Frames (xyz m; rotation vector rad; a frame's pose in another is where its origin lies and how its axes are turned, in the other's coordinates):
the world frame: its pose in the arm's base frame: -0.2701 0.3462 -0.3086 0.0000 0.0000 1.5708
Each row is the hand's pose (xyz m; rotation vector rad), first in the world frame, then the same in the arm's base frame.
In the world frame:
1: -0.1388 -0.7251 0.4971 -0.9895 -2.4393 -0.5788
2: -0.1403 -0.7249 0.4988 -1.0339 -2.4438 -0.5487
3: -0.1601 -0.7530 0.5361 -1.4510 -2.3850 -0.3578
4: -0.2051 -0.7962 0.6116 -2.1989 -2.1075 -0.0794
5: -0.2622 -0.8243 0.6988 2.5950 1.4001 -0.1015
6: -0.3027 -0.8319 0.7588 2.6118 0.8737 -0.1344
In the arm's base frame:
1: 0.4550 0.2074 0.1885 0.9824 -2.3233 0.0223
2: 0.4548 0.2059 0.1902 0.9581 -2.3632 0.0311
3: 0.4829 0.1861 0.2275 0.6459 -2.6526 0.0737
4: 0.5261 0.1411 0.3030 -0.0644 -3.0367 0.0459
5: 0.5542 0.0840 0.3902 0.8468 2.8312 0.1286
6: 0.5618 0.0435 0.4502 1.2439 2.4945 0.2877

